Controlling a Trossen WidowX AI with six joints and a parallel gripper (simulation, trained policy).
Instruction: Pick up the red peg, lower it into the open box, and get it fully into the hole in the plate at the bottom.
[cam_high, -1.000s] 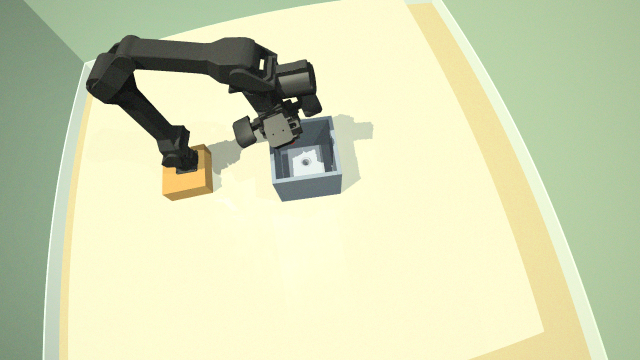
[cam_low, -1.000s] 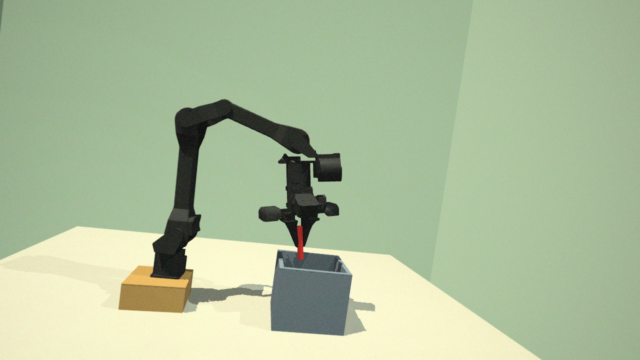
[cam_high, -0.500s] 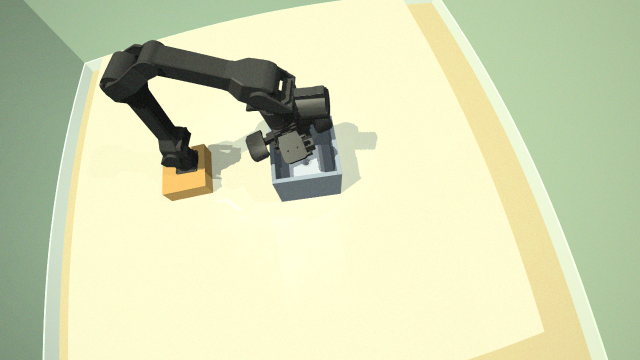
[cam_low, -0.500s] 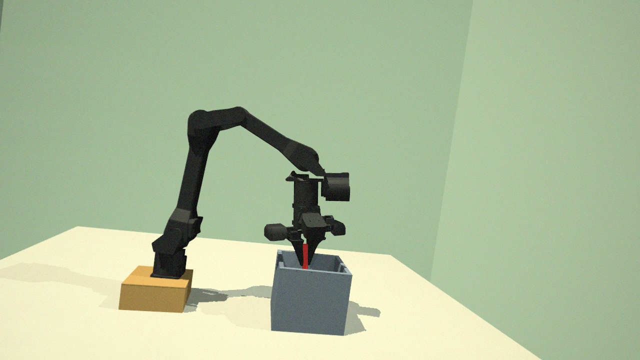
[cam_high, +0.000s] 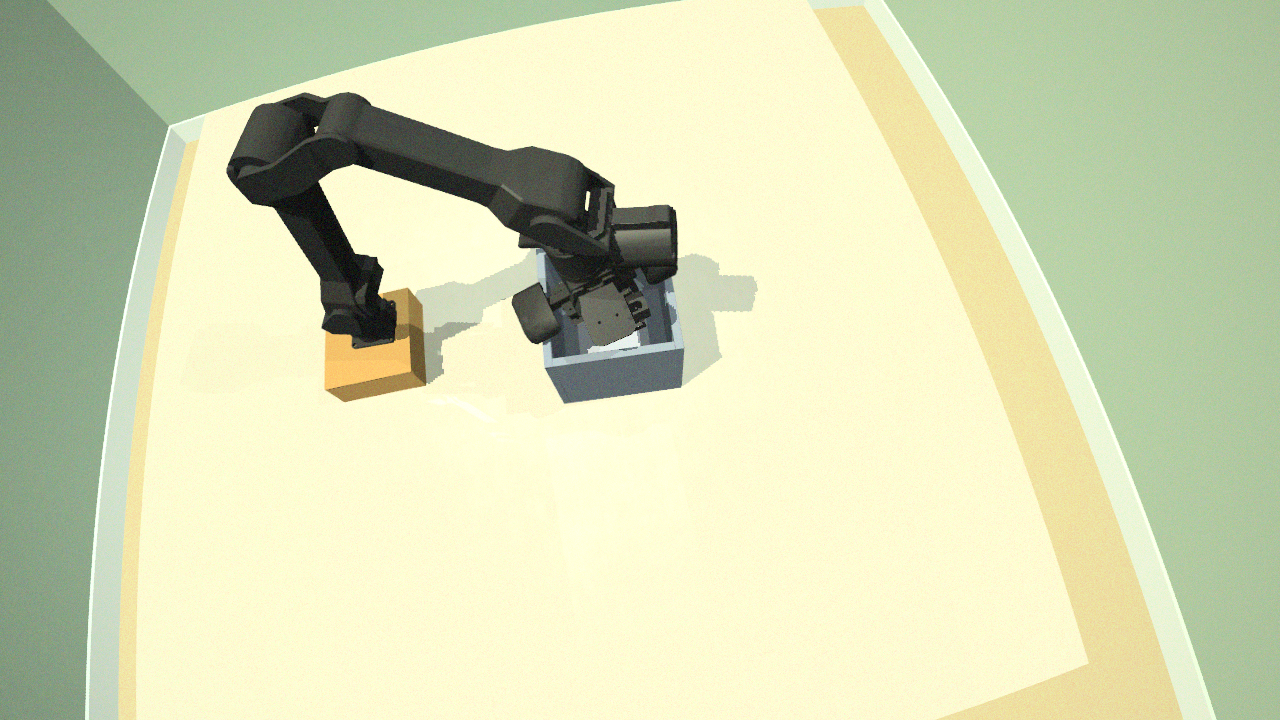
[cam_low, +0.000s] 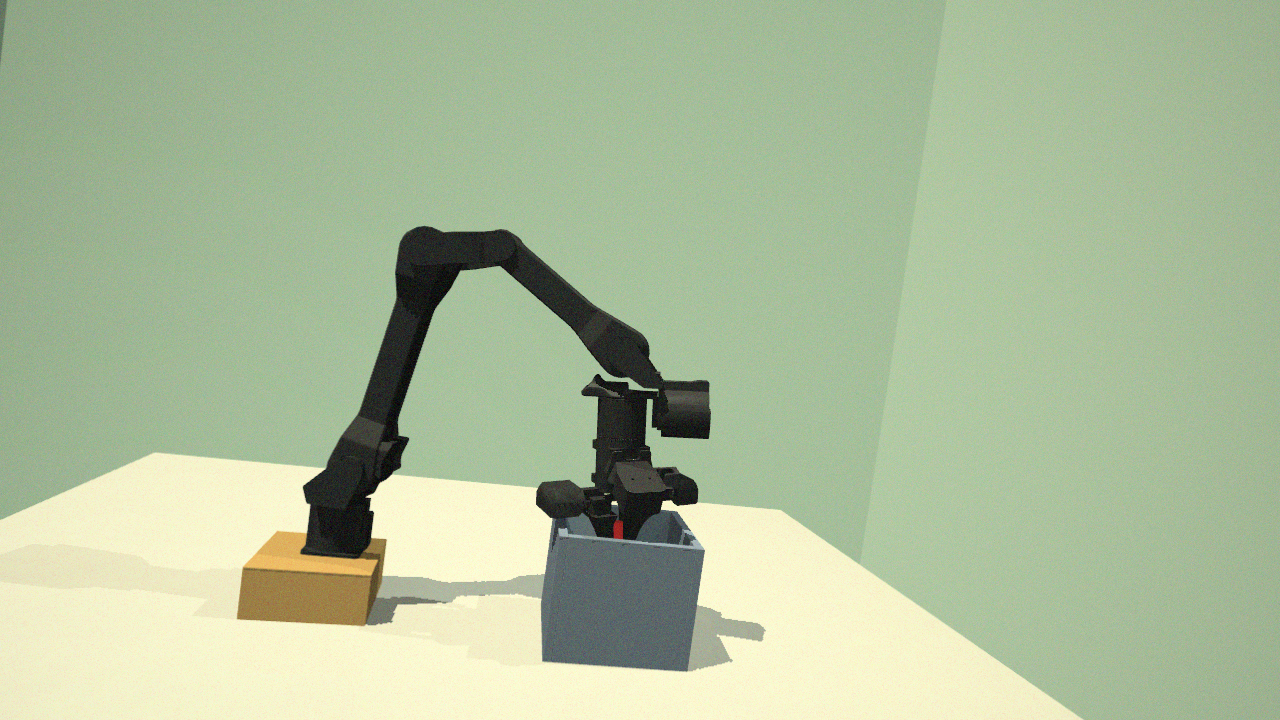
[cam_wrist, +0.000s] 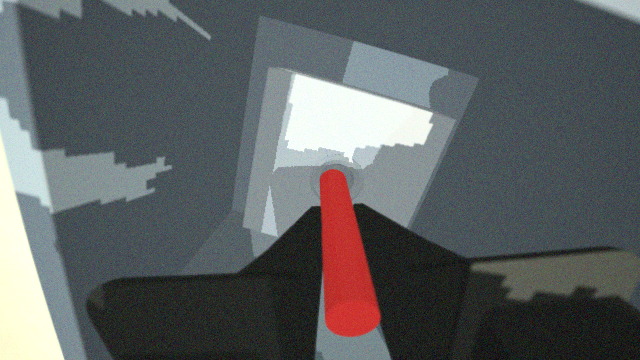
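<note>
Now: the red peg 10 mm above my gripper tip. Also, from my gripper tip: plate (40 mm below).
</note>
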